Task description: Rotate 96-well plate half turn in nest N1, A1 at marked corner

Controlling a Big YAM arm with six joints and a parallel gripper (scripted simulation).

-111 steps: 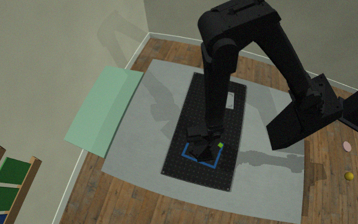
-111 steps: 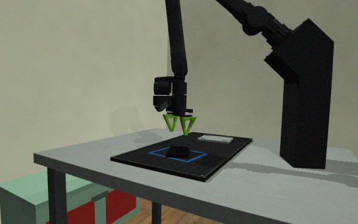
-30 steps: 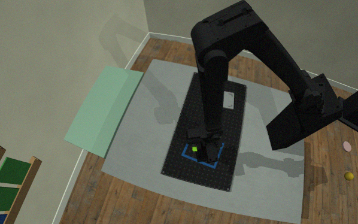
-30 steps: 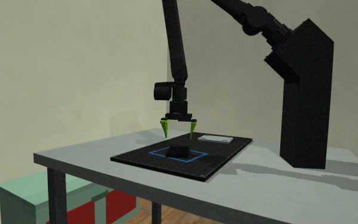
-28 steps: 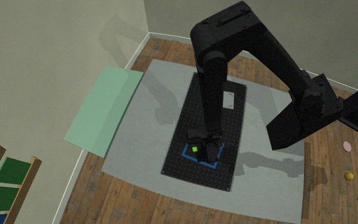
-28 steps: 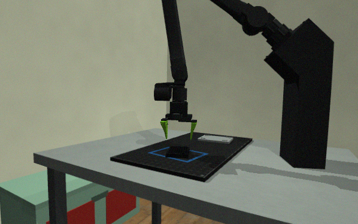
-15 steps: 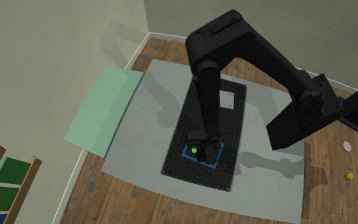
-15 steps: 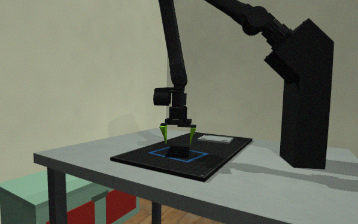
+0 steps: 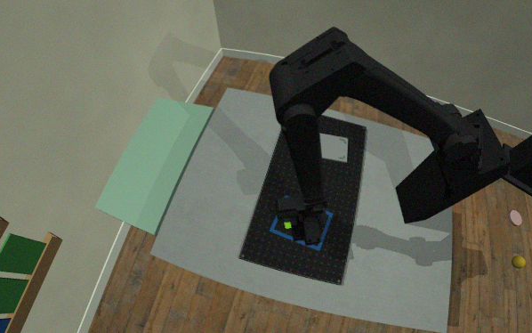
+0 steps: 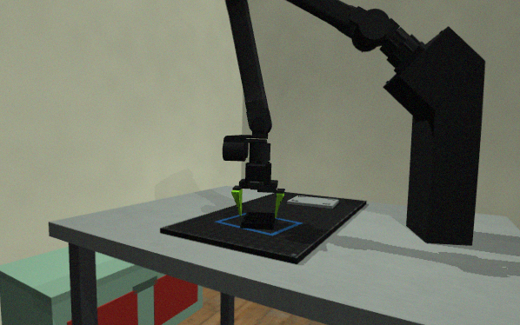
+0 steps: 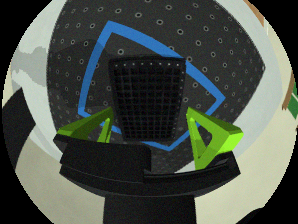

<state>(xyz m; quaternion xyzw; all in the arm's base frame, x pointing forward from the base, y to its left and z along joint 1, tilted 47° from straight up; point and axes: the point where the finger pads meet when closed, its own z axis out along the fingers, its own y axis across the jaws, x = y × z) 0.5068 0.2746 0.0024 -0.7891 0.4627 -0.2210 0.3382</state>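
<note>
Right now the black 96-well plate is 20 mm below my hand. From my hand the other things lie so: plate nest N1 (340 mm to the right, 50 mm ahead, 20 mm below); then A1 mark (370 mm to the right, 140 mm ahead, 10 mm below).
</note>
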